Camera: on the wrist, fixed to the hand. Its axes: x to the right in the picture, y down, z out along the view.
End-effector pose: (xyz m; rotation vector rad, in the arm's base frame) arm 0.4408 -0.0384 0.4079 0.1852 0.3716 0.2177
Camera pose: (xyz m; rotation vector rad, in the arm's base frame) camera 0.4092 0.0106 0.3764 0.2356 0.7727 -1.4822
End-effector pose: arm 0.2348 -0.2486 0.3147 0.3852 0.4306 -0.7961
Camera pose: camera 0.2547 -0.1927 0.2852 0.5458 0.8646 -2.4747
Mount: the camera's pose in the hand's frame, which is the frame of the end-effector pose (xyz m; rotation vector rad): -0.0061 0.0457 -0.0476 0.4506 0.3159 -1.6417
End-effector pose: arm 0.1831 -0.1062 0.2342 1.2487 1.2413 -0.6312
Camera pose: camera 0.2060 -0.0510 0.2628 0.3686 2.3840 -1.9876
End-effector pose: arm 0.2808 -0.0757 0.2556 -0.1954 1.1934 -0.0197
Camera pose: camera 0.2305 -0.0368 0.2370 -0.7369 1.0055 -1.7767
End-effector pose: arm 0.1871 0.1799 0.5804 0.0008 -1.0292 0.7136
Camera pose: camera 0.1976 0.2274 0.5354 0.9795 -0.2821 -0.5789
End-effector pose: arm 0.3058 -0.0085 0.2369 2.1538 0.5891 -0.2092
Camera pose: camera 0.3196 0.0038 0.3005 1.5156 2.5543 -0.9167
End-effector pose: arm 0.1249 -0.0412 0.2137 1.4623 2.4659 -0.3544
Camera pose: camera 0.1637 -0.0091 0.2568 0.6740 -2.4981 0.7399
